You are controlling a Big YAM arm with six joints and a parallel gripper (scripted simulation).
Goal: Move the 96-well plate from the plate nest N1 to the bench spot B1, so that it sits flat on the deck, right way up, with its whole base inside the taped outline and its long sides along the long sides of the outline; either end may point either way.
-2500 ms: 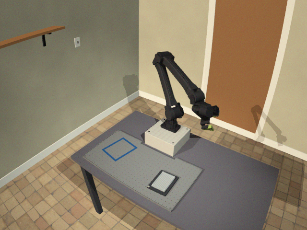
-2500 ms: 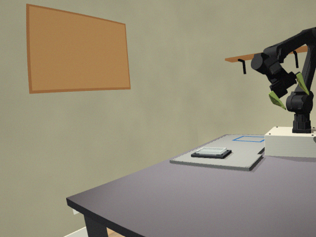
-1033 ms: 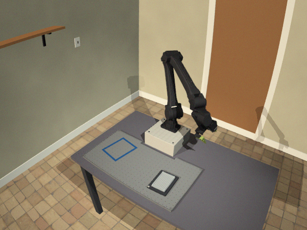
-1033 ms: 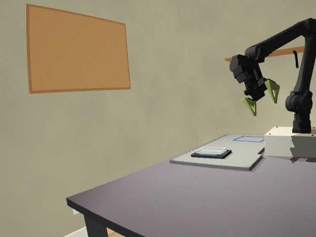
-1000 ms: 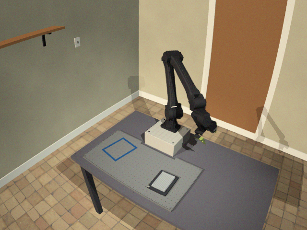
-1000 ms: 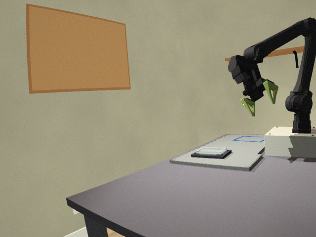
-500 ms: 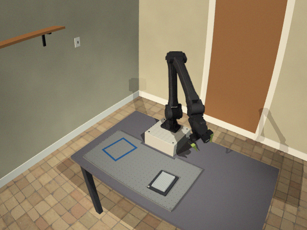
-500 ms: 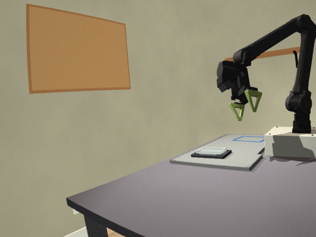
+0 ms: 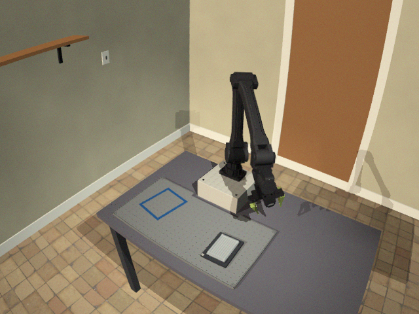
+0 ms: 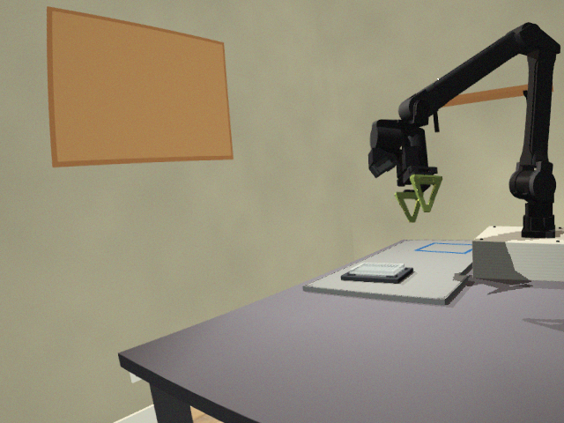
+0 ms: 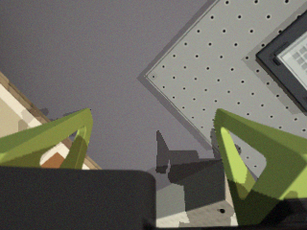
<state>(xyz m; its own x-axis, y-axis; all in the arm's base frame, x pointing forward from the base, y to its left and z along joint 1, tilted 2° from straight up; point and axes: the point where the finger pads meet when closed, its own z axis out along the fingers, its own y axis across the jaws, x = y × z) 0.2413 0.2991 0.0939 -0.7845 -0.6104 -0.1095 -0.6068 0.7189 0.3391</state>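
Right now the 96-well plate is 16 cm below my hand, 16 cm ahead of it and 11 cm to the right of it. Also, from my hand: black plate nest (17 cm below, 16 cm ahead, 11 cm to the right).
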